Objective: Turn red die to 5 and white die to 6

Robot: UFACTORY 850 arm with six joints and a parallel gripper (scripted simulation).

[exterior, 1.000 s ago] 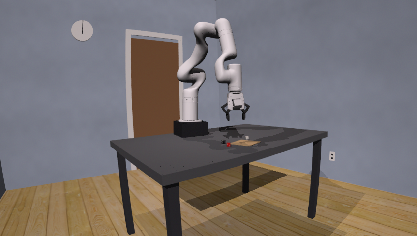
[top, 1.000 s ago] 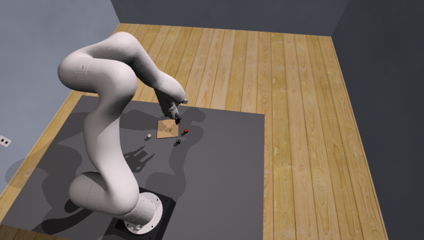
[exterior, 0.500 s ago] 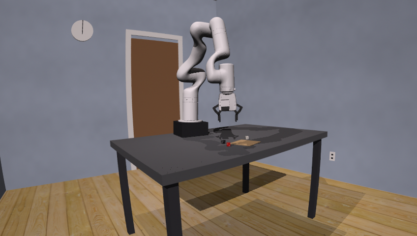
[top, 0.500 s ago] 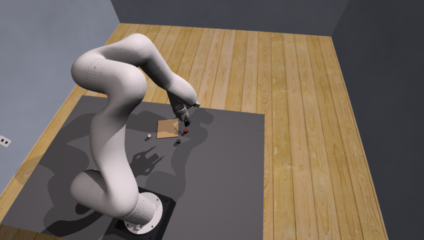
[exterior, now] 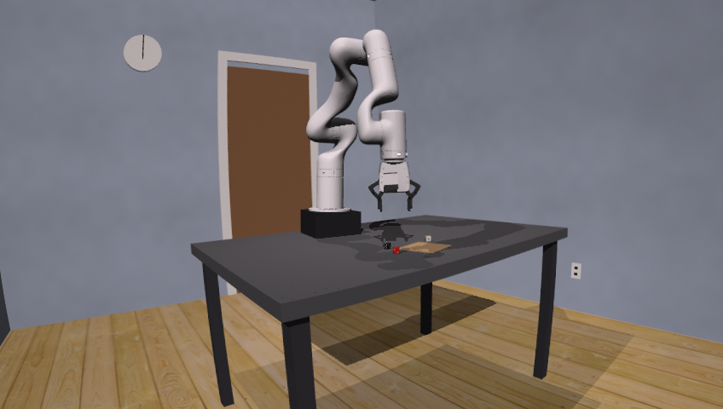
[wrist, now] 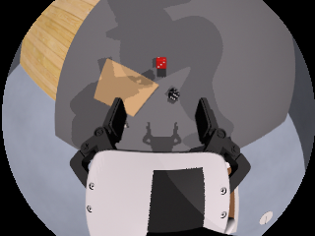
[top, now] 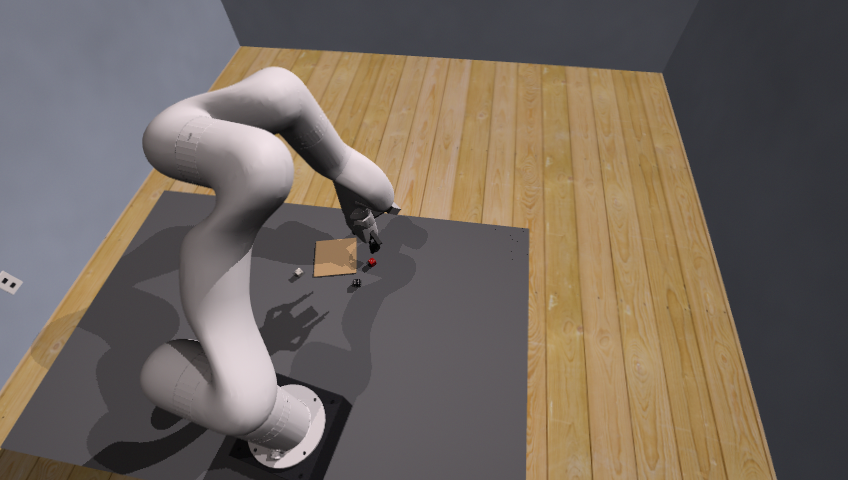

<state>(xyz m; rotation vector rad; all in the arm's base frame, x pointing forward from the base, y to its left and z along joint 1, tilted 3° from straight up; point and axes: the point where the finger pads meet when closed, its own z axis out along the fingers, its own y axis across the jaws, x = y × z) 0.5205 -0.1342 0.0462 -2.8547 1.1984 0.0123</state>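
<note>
Now: the red die 14 cm below my hand. Round my hand: tan mat: 15 cm below, 13 cm to the left, 2 cm ahead; white die: 24 cm to the left, 14 cm below, 5 cm behind; black die: 14 cm below, 8 cm behind, 4 cm to the left.
</note>
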